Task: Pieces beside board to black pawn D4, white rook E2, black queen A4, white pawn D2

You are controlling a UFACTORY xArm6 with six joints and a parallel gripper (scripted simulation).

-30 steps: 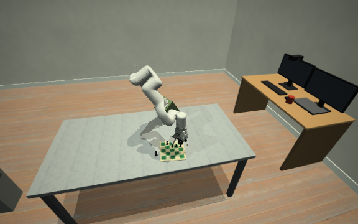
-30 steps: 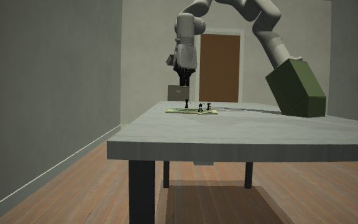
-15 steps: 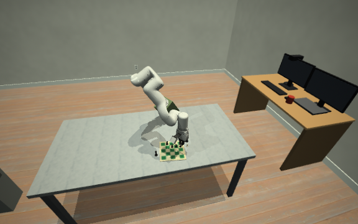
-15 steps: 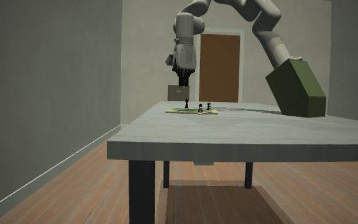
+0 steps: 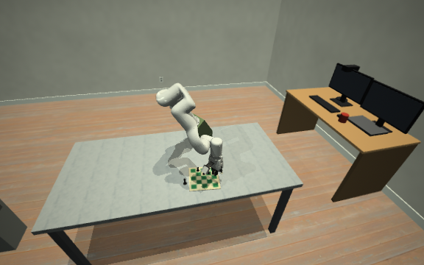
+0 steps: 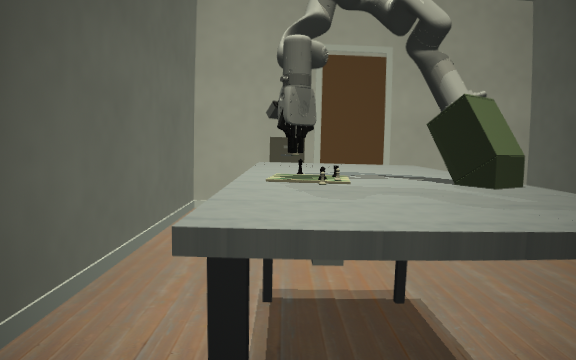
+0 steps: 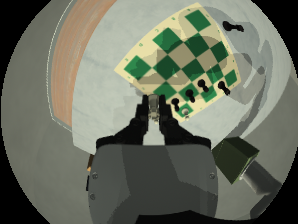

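Now: the chessboard 5 cm behind my hand, 7 cm to the right of it and 9 cm below it. Also, from my hand: black queen 4 cm behind, 21 cm to the right, 7 cm below; white rook 1 cm below.
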